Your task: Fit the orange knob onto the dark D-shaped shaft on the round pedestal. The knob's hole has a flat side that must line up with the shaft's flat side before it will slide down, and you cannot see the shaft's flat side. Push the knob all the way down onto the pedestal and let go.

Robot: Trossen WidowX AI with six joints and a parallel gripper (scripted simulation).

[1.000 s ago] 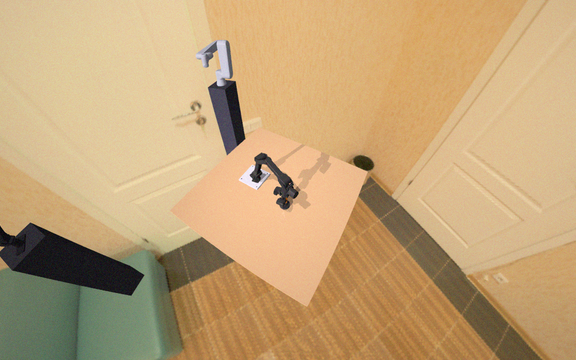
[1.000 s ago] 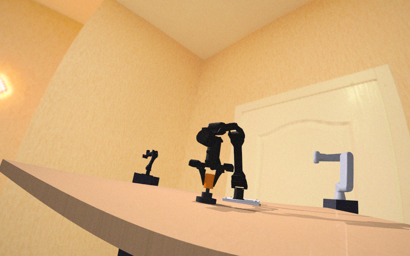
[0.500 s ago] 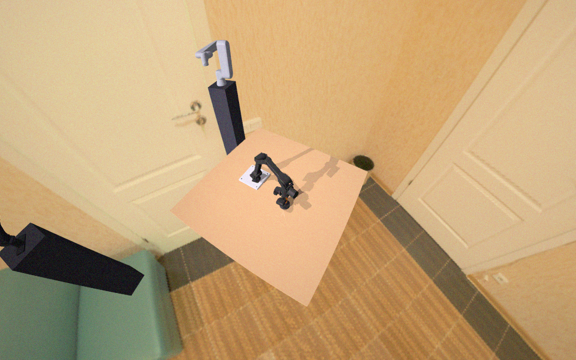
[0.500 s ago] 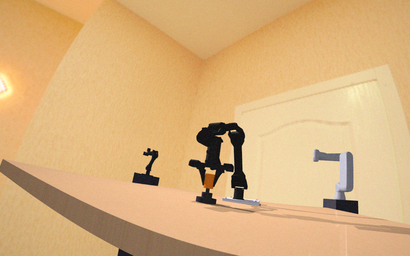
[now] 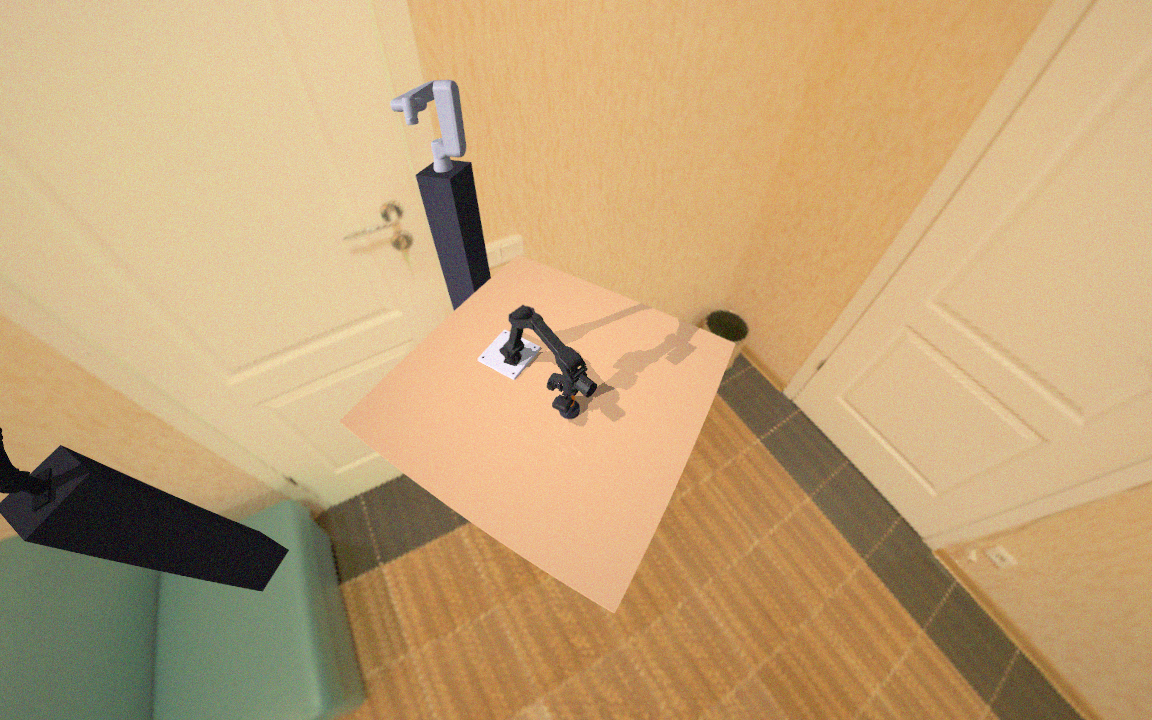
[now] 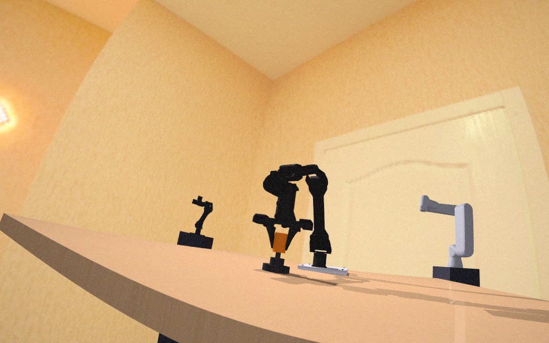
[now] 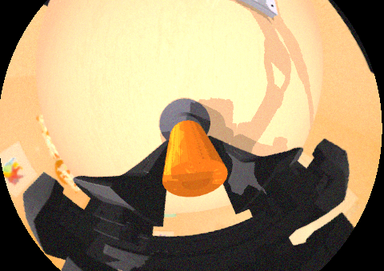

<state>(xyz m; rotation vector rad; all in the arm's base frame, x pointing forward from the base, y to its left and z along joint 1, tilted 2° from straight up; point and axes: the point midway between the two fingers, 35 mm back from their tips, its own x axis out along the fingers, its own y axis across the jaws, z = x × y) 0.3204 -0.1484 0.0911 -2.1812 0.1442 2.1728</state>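
Right now the orange knob is 20 mm above my gripper tip. Also, from my gripper tip: round pedestal: 40 mm below.
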